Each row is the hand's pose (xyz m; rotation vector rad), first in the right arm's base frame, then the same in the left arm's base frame.
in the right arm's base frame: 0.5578 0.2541 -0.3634 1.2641 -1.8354 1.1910
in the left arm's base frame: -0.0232 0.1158 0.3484 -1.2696 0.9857 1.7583
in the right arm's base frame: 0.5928 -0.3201 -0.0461 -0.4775 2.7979 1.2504
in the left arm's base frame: -0.0949 0.6218 -0.0643 0.0880 1.0116 -2.8557
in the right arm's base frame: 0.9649 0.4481 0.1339 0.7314 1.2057 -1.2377
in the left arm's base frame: 0.5392 0.0256 -0.0069 -1.1929 -1.8767 -1.2715
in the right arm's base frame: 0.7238 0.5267 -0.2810 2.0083 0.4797 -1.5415
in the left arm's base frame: 0.2376 -0.0857 0.3579 -0.4738 -1.6051 -0.0632
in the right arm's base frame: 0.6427 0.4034 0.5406 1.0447 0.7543 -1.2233
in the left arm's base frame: 0.3373 -0.0979 -0.4708 -1.3187 -1.8134 -0.6904
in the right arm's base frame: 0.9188 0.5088 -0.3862 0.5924 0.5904 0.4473
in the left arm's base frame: 0.3818 0.0140 0.4945 -2.3963 -0.0116 -0.9372
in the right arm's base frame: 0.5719 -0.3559 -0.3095 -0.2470 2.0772 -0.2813
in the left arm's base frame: -0.1940 0.6784 0.1768 1.0969 0.8092 2.8254
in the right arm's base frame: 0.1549 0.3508 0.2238 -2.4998 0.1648 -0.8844
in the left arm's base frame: -0.2058 -0.1890 -0.2762 0.1936 0.5182 0.4530
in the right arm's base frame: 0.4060 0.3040 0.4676 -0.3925 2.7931 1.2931
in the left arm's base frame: 0.0708 -0.0834 -0.4686 0.0738 1.0254 -2.7913
